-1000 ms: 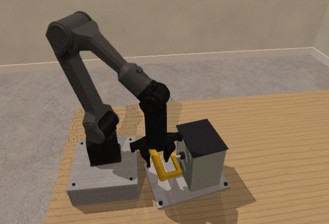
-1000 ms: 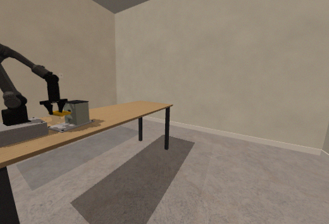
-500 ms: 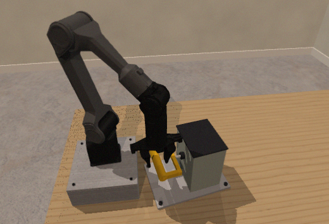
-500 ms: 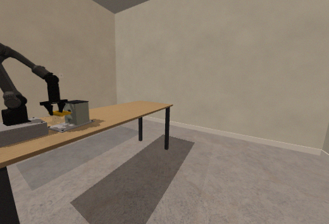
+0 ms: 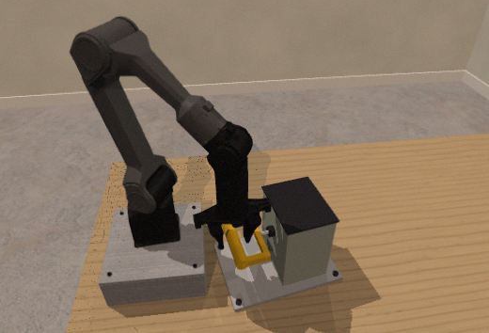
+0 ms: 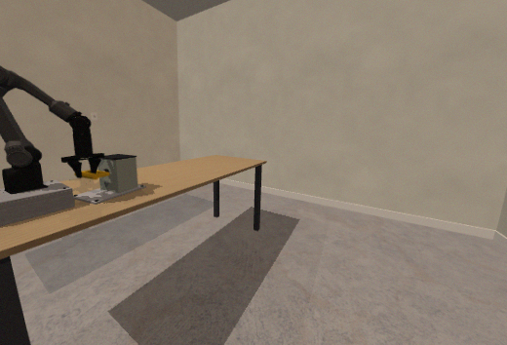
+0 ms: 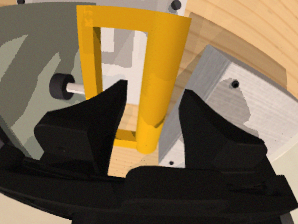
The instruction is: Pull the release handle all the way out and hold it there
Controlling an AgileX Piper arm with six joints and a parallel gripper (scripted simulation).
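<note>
My gripper is now 50 mm short of the release handle and 10 mm to the right of it. From my hand the other things lie so: grey baseplate: 90 mm ahead, 10 mm to the left, 100 mm below.
</note>
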